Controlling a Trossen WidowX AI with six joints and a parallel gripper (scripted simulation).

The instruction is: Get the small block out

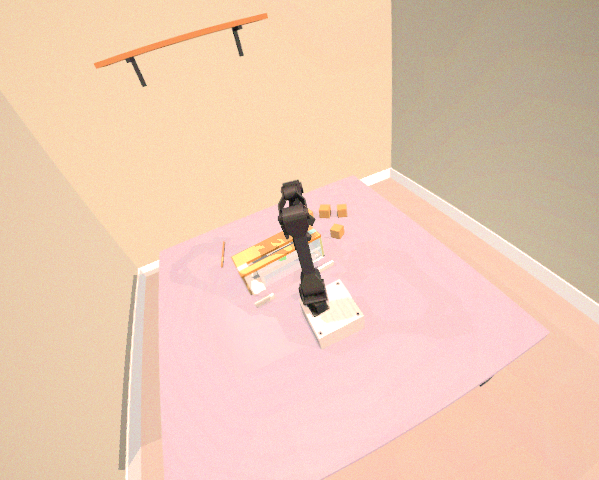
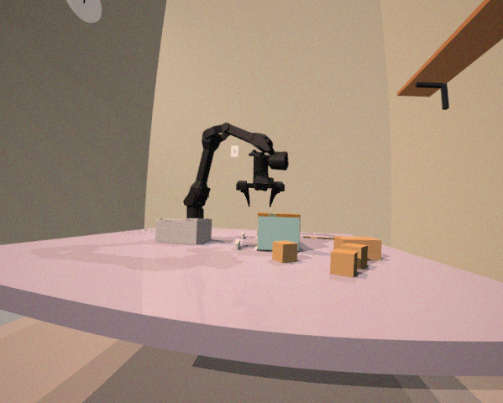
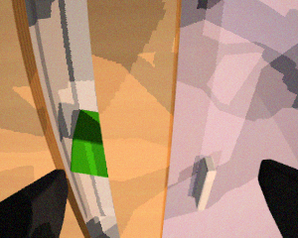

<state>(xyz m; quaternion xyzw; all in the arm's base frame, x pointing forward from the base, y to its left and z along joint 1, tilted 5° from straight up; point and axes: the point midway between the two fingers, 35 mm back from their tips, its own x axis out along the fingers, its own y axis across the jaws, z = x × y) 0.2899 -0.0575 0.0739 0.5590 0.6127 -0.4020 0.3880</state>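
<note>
Right now my gripper tip is 70 mm above the green block, 50 mm to the right of it and 40 mm short of it. The rest, counted from my gripper tip: clear-fronted box (90 mm below, 50 mm to the left, 30 mm ahead); then thin orange stick (330 mm ahead, 290 mm to the left, 150 mm below).
</note>
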